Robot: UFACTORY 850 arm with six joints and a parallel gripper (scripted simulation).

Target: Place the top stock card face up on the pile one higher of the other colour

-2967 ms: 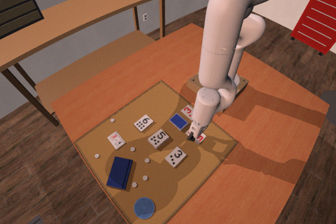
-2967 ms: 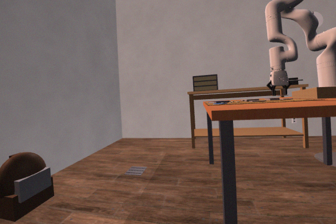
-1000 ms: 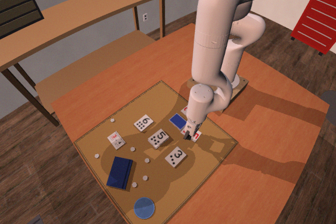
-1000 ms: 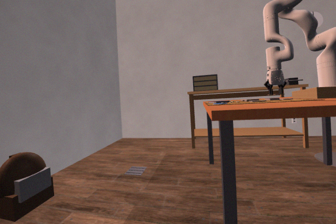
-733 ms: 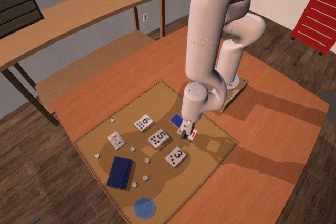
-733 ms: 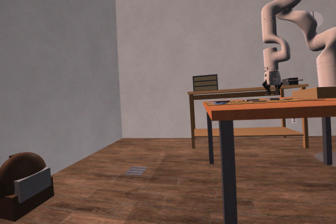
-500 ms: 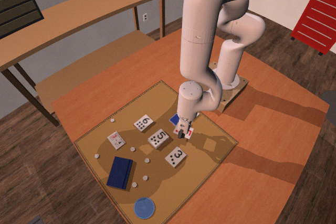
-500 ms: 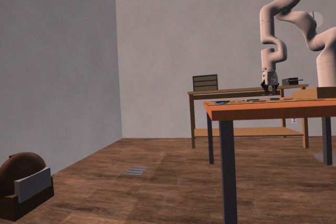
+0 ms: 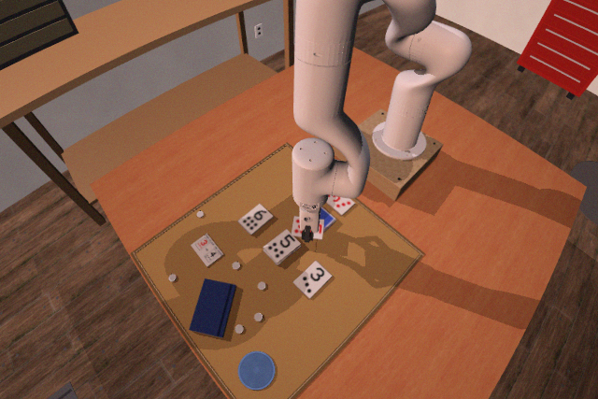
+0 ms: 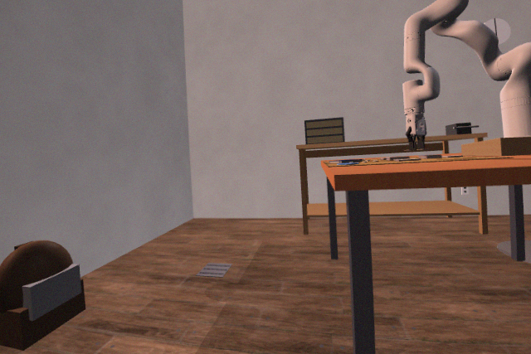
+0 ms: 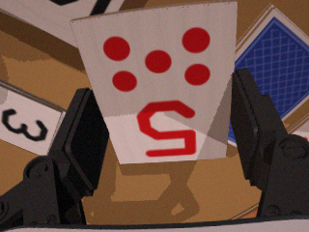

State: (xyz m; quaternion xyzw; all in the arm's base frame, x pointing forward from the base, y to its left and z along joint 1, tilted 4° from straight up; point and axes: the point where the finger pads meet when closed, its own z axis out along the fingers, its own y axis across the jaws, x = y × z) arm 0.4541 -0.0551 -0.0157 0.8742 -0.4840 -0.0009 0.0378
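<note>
My gripper is now 15 cm to the left of the black 6 card, 6 cm short of it and 5 cm above it. From my hand the other things lie so: brown card cloth: 11 cm ahead, 7 cm below, 3 cm to the right; red 5 card: 1 cm below; black 5 card: 8 cm ahead, 5 cm below, 3 cm to the right.
</note>
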